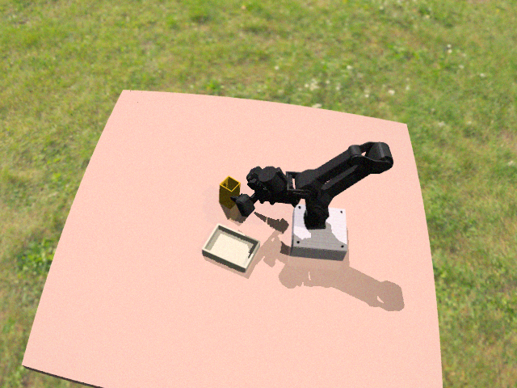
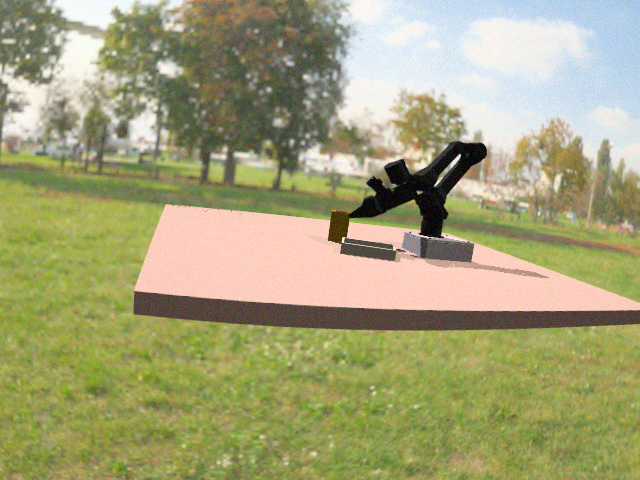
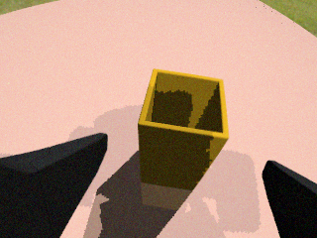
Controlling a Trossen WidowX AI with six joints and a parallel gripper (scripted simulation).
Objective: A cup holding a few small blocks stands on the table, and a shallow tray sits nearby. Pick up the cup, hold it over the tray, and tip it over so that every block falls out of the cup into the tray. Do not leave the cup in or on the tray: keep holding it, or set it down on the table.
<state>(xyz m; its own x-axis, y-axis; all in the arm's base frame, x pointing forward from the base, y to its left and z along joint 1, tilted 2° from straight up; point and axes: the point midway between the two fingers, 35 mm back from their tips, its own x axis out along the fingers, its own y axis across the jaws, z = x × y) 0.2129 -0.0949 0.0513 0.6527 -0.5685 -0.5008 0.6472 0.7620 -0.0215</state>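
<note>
Now: gripper tip 4 cm above the green block, 3 cm short of it and 2 cm to the left of it. Also, from my gripper tip: yellow square cup: 6 cm below, 3 cm ahead, 2 cm to the right; then red block: 6 cm below, 3 cm ahead, 2 cm to the right; then blue block: 7 cm below, 3 cm ahead, 2 cm to the right.
</note>
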